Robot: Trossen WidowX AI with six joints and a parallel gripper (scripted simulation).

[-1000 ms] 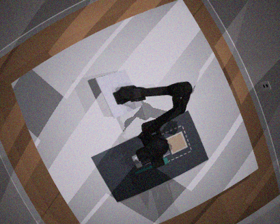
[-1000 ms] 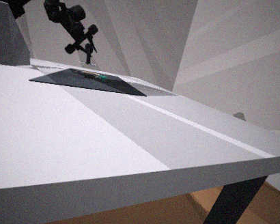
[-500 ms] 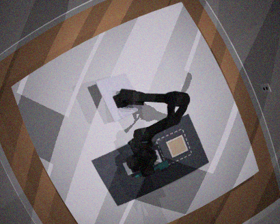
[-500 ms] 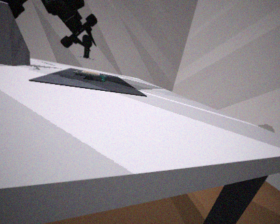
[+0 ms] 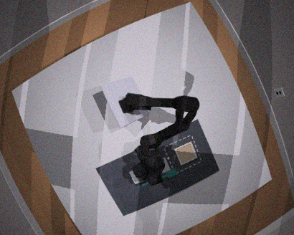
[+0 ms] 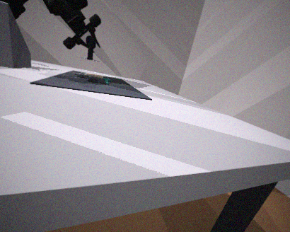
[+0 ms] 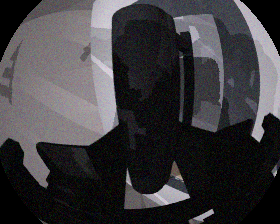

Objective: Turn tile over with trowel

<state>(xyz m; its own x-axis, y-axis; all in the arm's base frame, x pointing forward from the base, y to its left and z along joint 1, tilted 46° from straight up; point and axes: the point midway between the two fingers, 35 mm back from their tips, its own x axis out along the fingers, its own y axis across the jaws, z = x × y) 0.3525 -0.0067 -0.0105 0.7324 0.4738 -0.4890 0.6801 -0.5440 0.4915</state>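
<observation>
Now: gripper tip 3 cm past the trowel and 1 cm above it. Also, from my gripper tip: tile: 1 cm behind, 20 cm to the left, 13 cm below; then dark mat: 2 cm ahead, 3 cm to the left, 16 cm below.
</observation>
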